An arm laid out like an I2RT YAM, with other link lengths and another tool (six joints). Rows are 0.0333 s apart.
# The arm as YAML. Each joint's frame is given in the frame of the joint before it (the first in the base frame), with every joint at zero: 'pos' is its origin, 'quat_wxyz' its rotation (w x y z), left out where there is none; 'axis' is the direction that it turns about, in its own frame. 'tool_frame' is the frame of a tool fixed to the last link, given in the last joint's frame.
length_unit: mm
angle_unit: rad
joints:
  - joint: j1
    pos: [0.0, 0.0, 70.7]
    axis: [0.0, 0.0, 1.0]
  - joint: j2
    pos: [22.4, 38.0, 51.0]
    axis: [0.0, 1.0, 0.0]
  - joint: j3
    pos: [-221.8, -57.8, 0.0]
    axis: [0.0, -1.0, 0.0]
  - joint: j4
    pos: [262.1, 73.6, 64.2]
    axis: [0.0, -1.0, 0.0]
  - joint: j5
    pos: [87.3, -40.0, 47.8]
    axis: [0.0, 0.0, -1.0]
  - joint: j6
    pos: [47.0, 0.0, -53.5]
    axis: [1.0, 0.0, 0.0]
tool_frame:
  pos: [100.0, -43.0, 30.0]
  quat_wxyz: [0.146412, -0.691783, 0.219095, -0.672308]
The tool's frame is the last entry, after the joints.
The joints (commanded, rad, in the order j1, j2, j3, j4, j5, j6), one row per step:
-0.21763 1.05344 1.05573 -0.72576 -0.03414 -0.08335
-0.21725 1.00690 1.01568 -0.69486 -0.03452 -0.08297
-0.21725 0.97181 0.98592 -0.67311 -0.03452 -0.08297
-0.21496 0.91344 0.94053 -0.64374 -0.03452 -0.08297
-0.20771 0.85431 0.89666 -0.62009 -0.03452 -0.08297
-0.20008 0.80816 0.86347 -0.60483 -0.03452 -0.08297
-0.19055 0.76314 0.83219 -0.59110 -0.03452 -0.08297
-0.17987 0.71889 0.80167 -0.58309 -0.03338 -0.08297
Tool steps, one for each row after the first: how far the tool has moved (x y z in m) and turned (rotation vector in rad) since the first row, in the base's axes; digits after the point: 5 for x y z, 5 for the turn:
-0.00421 0.00112 0.00375 -0.00754 -0.03661 0.00042
-0.00760 0.00187 0.00633 -0.01338 -0.06305 0.00043
-0.01361 0.00403 0.01082 -0.02240 -0.10443 0.00273
-0.01976 0.00796 0.01465 -0.03024 -0.14255 0.00997
-0.02462 0.01165 0.01715 -0.03554 -0.17027 0.01759
-0.02920 0.01586 0.01958 -0.04030 -0.19734 0.02708
-0.03408 0.02024 0.02064 -0.04419 -0.21874 0.03676

